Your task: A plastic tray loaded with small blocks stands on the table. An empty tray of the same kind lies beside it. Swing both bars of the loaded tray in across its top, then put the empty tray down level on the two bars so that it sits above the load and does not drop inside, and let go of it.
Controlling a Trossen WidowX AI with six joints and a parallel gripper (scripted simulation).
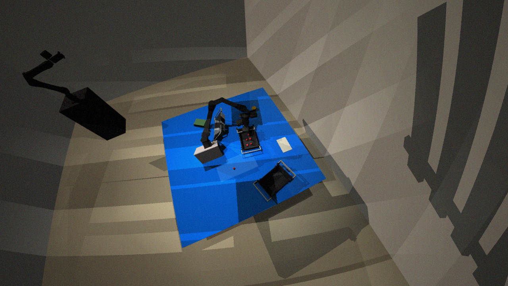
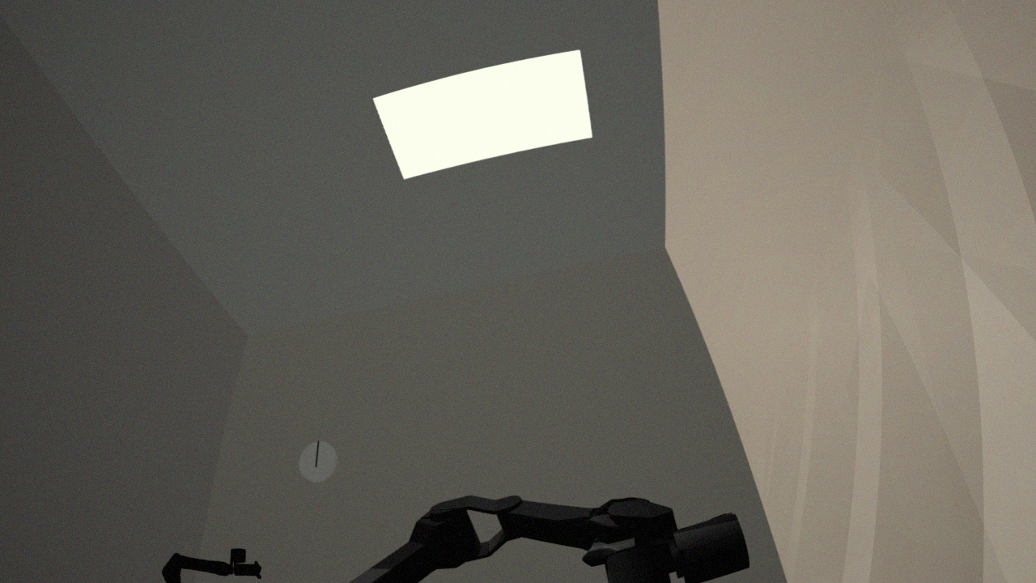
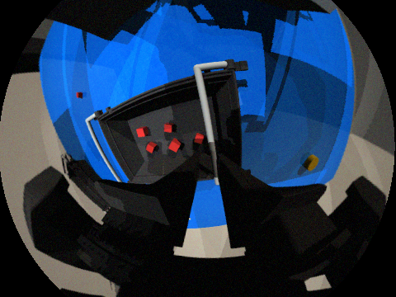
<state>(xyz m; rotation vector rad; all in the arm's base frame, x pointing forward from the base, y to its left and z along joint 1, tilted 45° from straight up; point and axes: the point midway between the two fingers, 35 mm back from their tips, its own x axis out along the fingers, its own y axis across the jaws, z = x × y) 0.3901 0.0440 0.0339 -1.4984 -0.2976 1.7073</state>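
Now: gripper tip 240 mm past the tray, 200 mm to the right of it and 30 mm above it. Also, from my gripper tip: pale flat card (280 mm ahead, 270 mm to the right, 100 mm below); yellow disc (280 mm to the left, 220 mm ahead, 90 mm below); green block (400 mm behind, 350 mm to the left, 80 mm below).
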